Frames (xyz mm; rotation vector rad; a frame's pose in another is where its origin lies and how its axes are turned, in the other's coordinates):
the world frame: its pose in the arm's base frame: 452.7 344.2 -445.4 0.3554 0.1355 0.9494
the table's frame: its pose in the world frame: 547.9 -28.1 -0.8 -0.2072 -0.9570 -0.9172
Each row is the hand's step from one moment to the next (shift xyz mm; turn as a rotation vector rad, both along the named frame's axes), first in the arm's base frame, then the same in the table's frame.
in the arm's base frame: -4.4 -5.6 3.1 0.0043 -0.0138 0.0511
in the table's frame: -0.2 -3.6 6.9 0.0345 0.0115 0.0387
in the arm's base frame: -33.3 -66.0 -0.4 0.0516 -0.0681 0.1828
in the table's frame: -7.5 -59.2 43.6 0.1576 0.0252 0.1234
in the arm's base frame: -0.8 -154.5 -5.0 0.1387 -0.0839 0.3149
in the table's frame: 41.8 -139.2 52.5 0.3015 0.0739 0.1705
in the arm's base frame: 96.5 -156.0 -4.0 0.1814 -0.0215 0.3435
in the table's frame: 120.3 -138.4 -4.9 0.3324 0.1432 0.1426
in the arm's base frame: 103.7 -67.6 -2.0 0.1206 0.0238 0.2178
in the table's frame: 101.3 -59.0 -39.7 0.2043 0.1241 0.0736
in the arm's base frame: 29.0 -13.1 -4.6 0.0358 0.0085 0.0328
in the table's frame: 24.5 -13.2 -16.1 0.0434 0.0233 -0.0013
